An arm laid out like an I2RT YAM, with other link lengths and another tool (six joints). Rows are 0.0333 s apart.
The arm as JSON. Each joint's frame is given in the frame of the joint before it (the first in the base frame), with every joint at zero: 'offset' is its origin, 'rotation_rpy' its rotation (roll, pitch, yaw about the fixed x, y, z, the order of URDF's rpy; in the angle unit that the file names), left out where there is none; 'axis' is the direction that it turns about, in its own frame. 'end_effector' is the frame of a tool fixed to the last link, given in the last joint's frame.
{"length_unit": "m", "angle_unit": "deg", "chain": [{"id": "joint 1", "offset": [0.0, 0.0, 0.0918], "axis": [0.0, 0.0, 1.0]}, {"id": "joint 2", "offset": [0.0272, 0.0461, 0.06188], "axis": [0.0, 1.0, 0.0]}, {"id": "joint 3", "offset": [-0.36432, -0.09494, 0.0], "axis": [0.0, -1.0, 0.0]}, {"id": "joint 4", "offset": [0.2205, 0.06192, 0.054], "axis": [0.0, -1.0, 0.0]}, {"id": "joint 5", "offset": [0.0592, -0.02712, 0.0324], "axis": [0.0, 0.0, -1.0]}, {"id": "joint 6", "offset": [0.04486, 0.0, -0.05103], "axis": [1.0, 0.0, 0.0]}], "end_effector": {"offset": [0.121, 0.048, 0.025], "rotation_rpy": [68.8, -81.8, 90.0]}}
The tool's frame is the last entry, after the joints.
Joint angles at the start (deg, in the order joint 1, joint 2, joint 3, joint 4, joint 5, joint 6):
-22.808 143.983 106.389 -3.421 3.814 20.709
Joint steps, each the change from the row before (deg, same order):
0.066 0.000 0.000 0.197 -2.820 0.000
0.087 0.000 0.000 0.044 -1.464 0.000
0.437 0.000 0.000 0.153 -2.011 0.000
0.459 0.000 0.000 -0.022 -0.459 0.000
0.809 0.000 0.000 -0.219 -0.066 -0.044
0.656 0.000 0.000 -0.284 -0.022 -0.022
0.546 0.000 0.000 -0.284 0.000 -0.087
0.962 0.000 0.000 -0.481 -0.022 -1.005
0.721 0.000 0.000 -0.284 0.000 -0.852
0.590 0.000 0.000 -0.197 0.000 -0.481
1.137 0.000 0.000 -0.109 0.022 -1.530
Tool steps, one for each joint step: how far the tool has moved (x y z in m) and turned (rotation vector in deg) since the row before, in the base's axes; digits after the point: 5 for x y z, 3 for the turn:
0.00291 0.00860 0.00157 1.627 -0.897 2.197
0.00149 0.00515 0.00073 0.865 -0.410 1.195
0.00343 0.01073 0.00141 1.154 -0.642 1.962
0.00212 0.00672 0.00016 0.285 -0.092 0.807
0.00283 0.00993 -0.00069 0.088 0.198 0.888
0.00195 0.00806 -0.00090 0.098 0.265 0.687
0.00142 0.00676 -0.00094 0.034 0.285 0.603
0.00220 0.01267 -0.00196 -0.553 0.646 1.646
0.00162 0.00948 -0.00128 -0.524 0.426 1.291
0.00135 0.00757 -0.00084 -0.286 0.272 0.913
0.00280 0.01482 -0.00107 -1.085 0.359 2.152

